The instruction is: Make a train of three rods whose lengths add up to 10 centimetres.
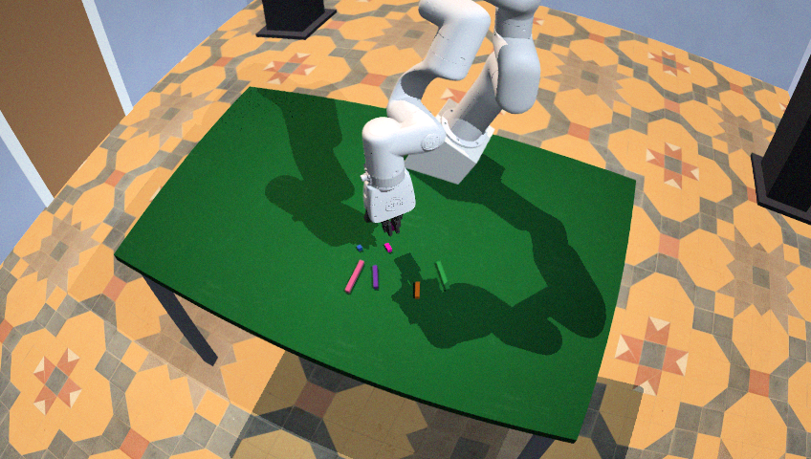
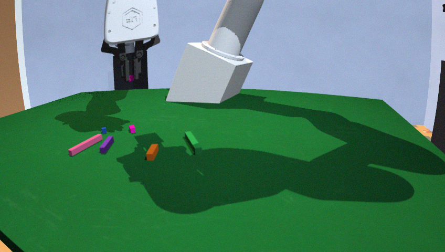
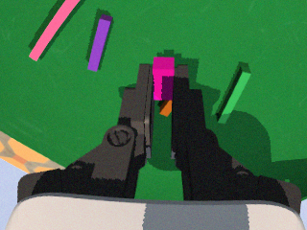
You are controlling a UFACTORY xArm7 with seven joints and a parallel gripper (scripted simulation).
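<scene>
Right now the magenta rod is 20 mm behind my hand, 20 mm to the right of it and 120 mm below it. Also, from my hand: purple rod 70 mm ahead, 20 mm to the right, 120 mm below; pink rod 90 mm ahead, 60 mm to the right, 120 mm below; blue rod 10 mm ahead, 90 mm to the right, 120 mm below.
</scene>
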